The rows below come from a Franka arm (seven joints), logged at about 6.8 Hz.
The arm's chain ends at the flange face. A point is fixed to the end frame.
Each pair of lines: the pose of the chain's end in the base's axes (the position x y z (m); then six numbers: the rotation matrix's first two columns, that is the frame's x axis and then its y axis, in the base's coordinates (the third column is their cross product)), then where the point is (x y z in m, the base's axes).
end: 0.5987 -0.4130 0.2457 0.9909 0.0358 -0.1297 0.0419 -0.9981 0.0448
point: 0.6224 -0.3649 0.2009
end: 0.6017 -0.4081 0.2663 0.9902 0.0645 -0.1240 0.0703 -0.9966 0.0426
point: 0.6242 -0.3593 0.2217
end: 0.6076 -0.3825 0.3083 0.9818 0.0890 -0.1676 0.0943 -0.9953 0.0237
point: 0.6270 -0.3325 0.2635
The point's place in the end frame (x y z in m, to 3 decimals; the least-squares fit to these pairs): 0.031 -0.049 0.039
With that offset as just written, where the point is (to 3 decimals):
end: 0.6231 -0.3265 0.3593 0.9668 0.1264 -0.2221 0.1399 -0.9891 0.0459
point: 0.638 -0.277 0.312
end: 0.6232 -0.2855 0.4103 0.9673 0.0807 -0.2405 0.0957 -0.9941 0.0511
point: 0.639 -0.237 0.363
